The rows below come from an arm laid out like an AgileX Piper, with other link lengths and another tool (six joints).
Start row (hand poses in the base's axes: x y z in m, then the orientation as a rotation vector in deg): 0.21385, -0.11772, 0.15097, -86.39, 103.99, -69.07
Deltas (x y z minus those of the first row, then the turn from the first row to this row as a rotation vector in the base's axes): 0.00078, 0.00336, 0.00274, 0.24, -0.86, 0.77; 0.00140, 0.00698, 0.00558, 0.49, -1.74, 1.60; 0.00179, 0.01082, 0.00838, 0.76, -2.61, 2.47; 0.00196, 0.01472, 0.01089, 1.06, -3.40, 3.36; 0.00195, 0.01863, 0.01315, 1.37, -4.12, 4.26; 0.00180, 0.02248, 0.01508, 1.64, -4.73, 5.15; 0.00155, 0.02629, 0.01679, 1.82, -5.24, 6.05; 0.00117, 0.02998, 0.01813, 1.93, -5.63, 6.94; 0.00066, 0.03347, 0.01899, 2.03, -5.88, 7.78; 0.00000, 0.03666, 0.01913, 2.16, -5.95, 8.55; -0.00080, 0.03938, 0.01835, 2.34, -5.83, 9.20; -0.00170, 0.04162, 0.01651, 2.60, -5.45, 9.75; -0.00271, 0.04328, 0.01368, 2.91, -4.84, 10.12; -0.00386, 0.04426, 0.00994, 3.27, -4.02, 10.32; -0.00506, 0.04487, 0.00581, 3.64, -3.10, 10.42; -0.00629, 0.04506, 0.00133, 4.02, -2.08, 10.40; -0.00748, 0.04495, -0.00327, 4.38, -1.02, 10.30; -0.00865, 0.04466, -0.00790, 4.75, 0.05, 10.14
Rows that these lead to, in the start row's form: 0.21463, -0.11436, 0.15371, -86.08, 102.78, -68.92; 0.21525, -0.11074, 0.15655, -85.79, 101.50, -68.73; 0.21564, -0.10690, 0.15935, -85.51, 100.20, -68.49; 0.21581, -0.10300, 0.16186, -85.30, 98.95, -68.17; 0.21580, -0.09909, 0.16412, -85.15, 97.74, -67.79; 0.21565, -0.09524, 0.16605, -85.10, 96.60, -67.40; 0.21540, -0.09143, 0.16776, -85.18, 95.48, -67.04; 0.21502, -0.08774, 0.16910, -85.39, 94.42, -66.70; 0.21451, -0.08425, 0.16996, -85.69, 93.50, -66.32; 0.21385, -0.08106, 0.17010, -86.07, 92.77, -65.86; 0.21305, -0.07834, 0.16932, -86.50, 92.28, -65.29; 0.21215, -0.07610, 0.16748, -87.05, 92.08, -64.56; 0.21114, -0.07444, 0.16465, -87.64, 92.21, -63.75; 0.20999, -0.07346, 0.16091, -88.28, 92.64, -62.85; 0.20879, -0.07285, 0.15678, -88.92, 93.22, -61.93; 0.20756, -0.07266, 0.15230, -89.56, 93.98, -61.00; 0.20637, -0.07277, 0.14770, -90.20, 94.84, -60.09; 0.20520, -0.07306, 0.14307, -90.79, 95.75, -59.19
